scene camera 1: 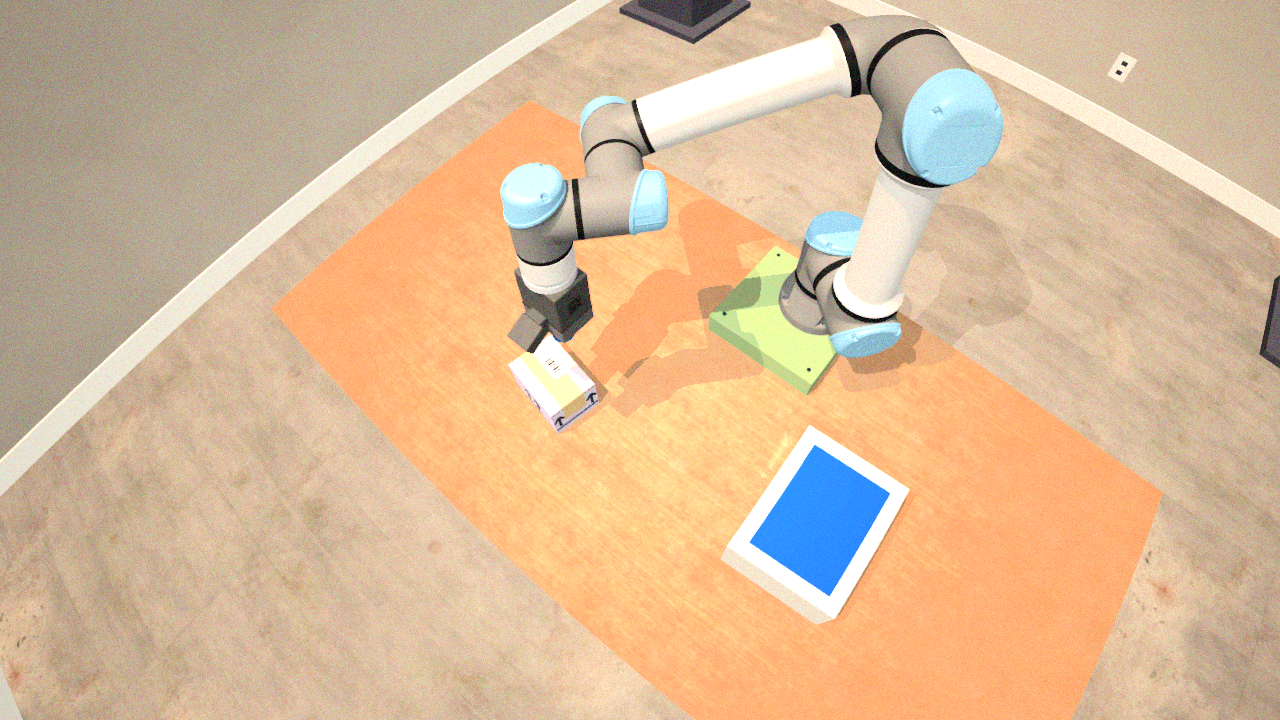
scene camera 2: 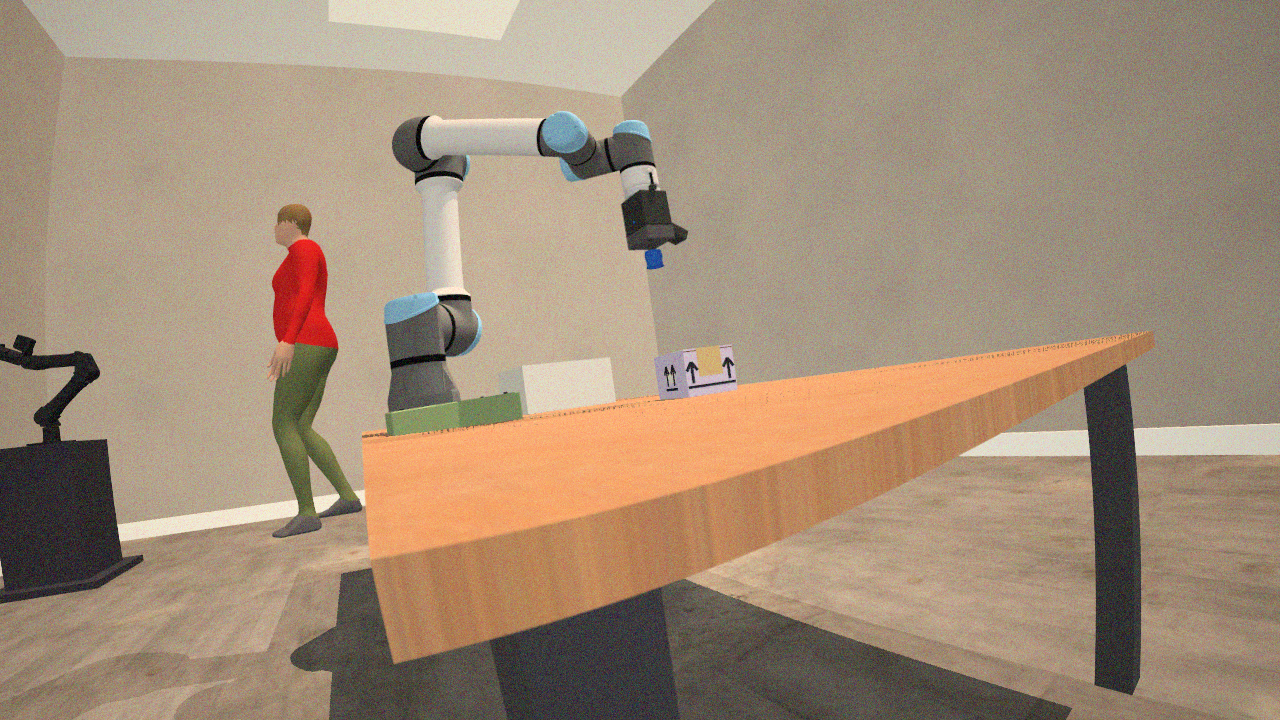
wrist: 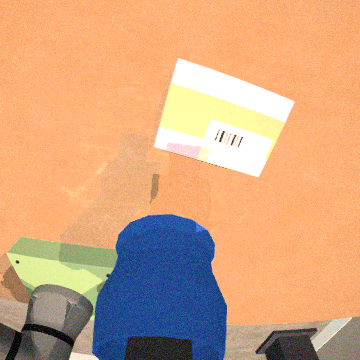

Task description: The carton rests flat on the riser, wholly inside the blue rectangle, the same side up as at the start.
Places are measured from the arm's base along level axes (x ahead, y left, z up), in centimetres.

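Pixels of known places: end effector, tool point: (scene camera 2: 655, 267) (wrist: 164, 253); arm's base, origin of the base link: (scene camera 1: 815, 304) (scene camera 2: 425, 407) (wrist: 62, 301).
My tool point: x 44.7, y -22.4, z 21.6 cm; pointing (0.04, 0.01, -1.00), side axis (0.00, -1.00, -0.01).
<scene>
For each thing: its top centre in the pictures, then the offset to it from my tool point.
- carton, middle of its top: (wrist: 223, 123) (scene camera 1: 550, 374) (scene camera 2: 691, 351) dx +1.9, dy -5.2, dz -17.8 cm
- riser, middle of its top: (scene camera 1: 822, 517) (scene camera 2: 552, 365) dx -6.8, dy +47.6, dz -14.2 cm
- blue rectangle, middle of its top: (scene camera 1: 822, 517) dx -6.8, dy +47.6, dz -14.2 cm
The carton (scene camera 1: 554, 386) (scene camera 2: 696, 372) (wrist: 220, 120) is white-lilac with a yellow tape band and a barcode label on top. It rests on the orange table, its printed arrows pointing up in scene camera 2. My gripper, a blue suction cup (scene camera 1: 561, 337) (scene camera 2: 654, 259) (wrist: 167, 235), is off and holds nothing. It hangs well above the table, apart from the carton, as scene camera 2 shows. The riser (scene camera 1: 780, 583) (scene camera 2: 568, 386) is a white block. The blue rectangle (scene camera 1: 819, 519) on its top shows in scene camera 1 with nothing on it.
The arm's green base plate (scene camera 1: 760, 344) (scene camera 2: 487, 409) (wrist: 65, 270) stands between carton and riser, nearer the table's edge. A person in a red top (scene camera 2: 304, 295) stands beyond the table. A black robot arm on a pedestal (scene camera 2: 58, 510) is at the left in scene camera 2.
</scene>
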